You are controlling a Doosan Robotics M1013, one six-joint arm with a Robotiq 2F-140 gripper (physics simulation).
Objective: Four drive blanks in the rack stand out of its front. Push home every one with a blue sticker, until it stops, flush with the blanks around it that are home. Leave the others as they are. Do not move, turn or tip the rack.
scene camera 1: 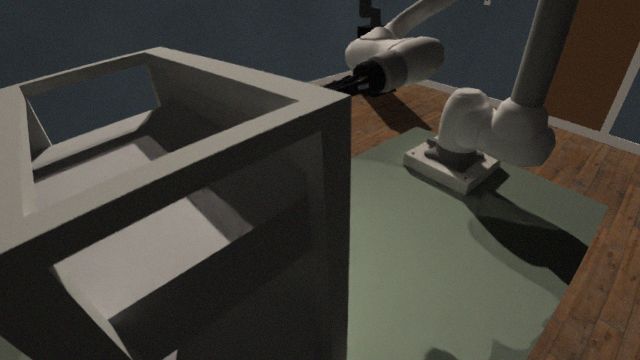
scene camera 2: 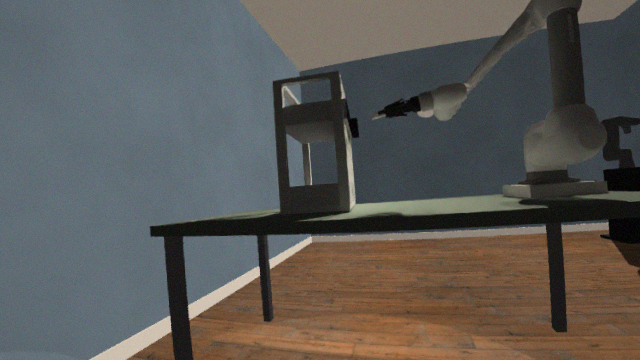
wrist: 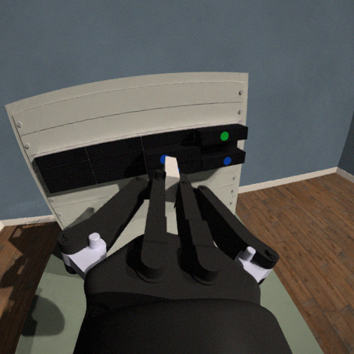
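The cream rack (scene camera 1: 250,79) (scene camera 2: 344,170) (wrist: 130,105) stands upright on the table; its front shows in the wrist view. At the right end of its black row, a blank with a green sticker (wrist: 224,136) stands out above a protruding blank with a blue sticker (wrist: 227,161). Left of these, a blue sticker (wrist: 164,159) shows beside the fingertips, and a sliver of another blue sticker (wrist: 177,170) peeks out lower; the fingertips hide much of their blanks. My gripper (scene camera 1: 330,86) (scene camera 2: 377,116) (wrist: 168,166) is shut and empty, apart from the rack's front in scene camera 2.
Flush black blanks (wrist: 65,171) fill the row's left part. A black blank end (scene camera 2: 354,127) juts from the rack front in scene camera 2. The green table top (scene camera 1: 400,250) (scene camera 2: 430,206) carries the rack and the arm's white base (scene camera 1: 450,172) (scene camera 2: 555,189).
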